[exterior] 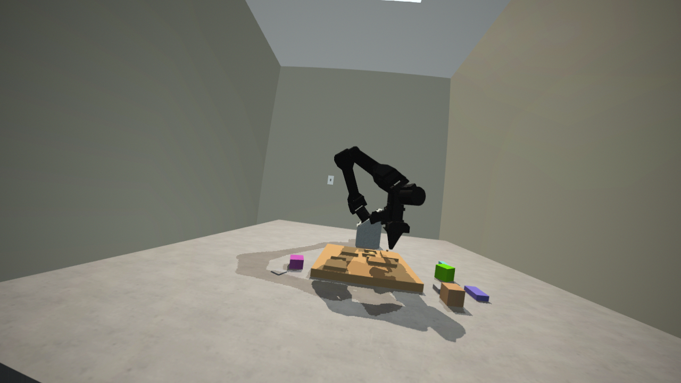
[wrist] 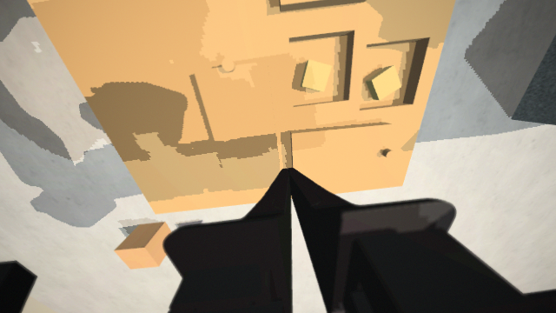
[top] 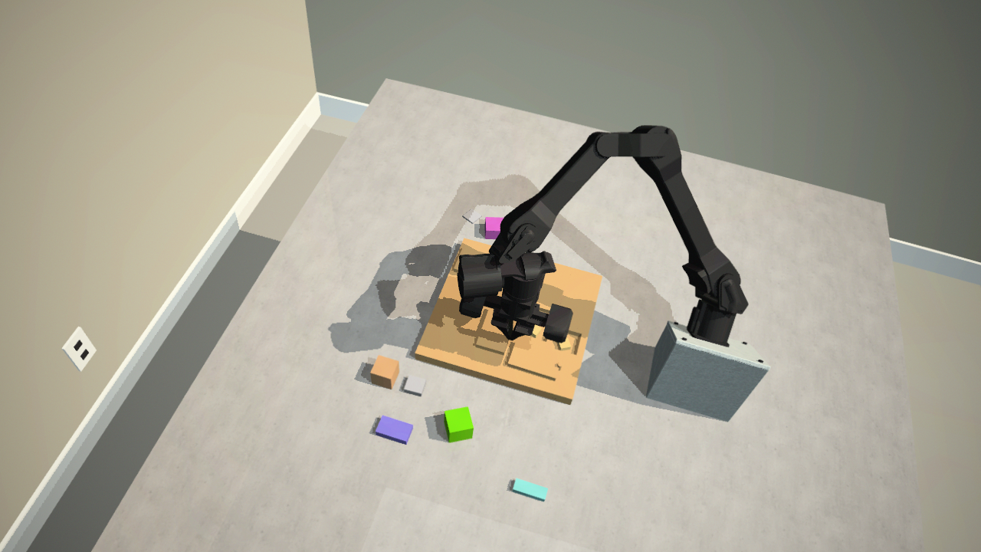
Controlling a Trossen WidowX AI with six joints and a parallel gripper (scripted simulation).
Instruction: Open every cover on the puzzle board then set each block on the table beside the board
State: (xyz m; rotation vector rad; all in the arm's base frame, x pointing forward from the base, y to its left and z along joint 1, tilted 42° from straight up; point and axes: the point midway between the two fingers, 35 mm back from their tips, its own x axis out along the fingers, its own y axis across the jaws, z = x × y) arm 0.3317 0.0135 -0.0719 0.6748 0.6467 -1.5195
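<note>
The grey block is 14 cm ahead of my gripper tip, 11 cm to the left of it and 6 cm below it. From my gripper tip the other things lie so: orange block (20 cm ahead, 11 cm to the left, 4 cm below); then purple block (20 cm to the left, 15 cm ahead, 6 cm below); then green block (17 cm to the left, 5 cm ahead, 4 cm below).
</note>
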